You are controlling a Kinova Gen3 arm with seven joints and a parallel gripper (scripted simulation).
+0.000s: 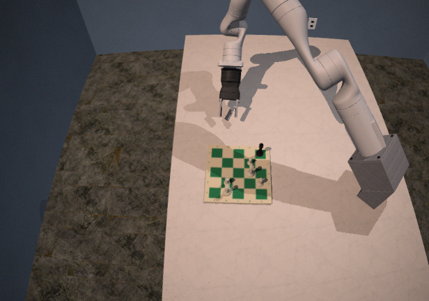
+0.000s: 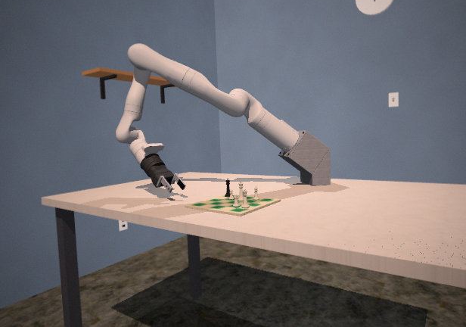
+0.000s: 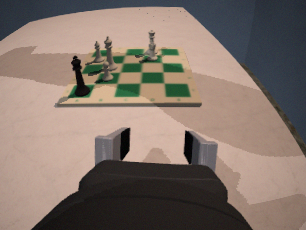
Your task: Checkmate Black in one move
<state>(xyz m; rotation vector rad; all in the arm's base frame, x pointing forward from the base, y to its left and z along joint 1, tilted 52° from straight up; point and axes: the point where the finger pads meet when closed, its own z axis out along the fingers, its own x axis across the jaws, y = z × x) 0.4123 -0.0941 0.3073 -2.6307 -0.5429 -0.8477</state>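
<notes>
My gripper is now 23 cm to the right of the chessboard, 5 cm above it and 2 cm past it. Also, from my hand: black piece: 15 cm to the left, 10 cm behind, 1 cm below.
</notes>
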